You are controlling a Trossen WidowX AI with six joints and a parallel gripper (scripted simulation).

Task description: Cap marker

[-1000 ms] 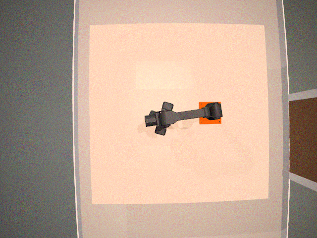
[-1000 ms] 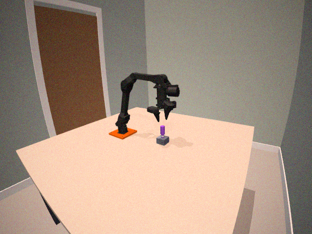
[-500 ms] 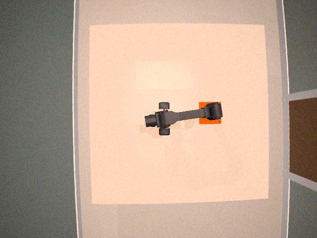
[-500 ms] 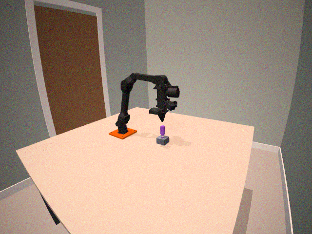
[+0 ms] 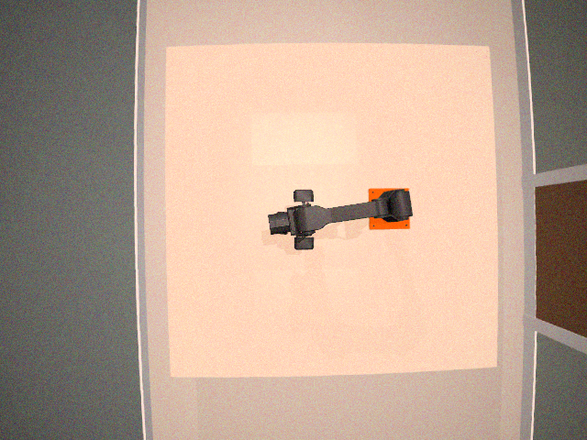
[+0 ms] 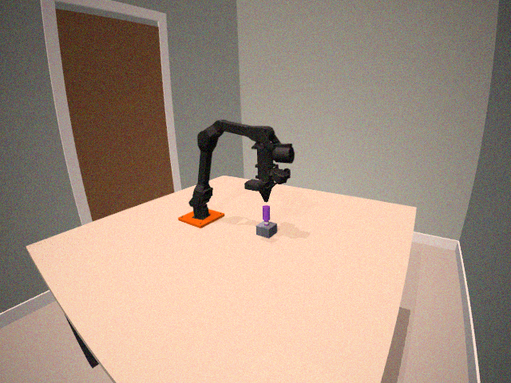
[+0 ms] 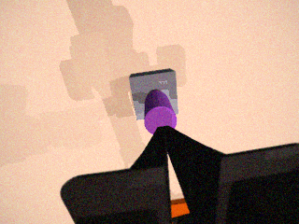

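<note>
My gripper tip is 40 mm above the purple cap. From my gripper tip the other things lie so: grey holder block (110 mm below).
</note>
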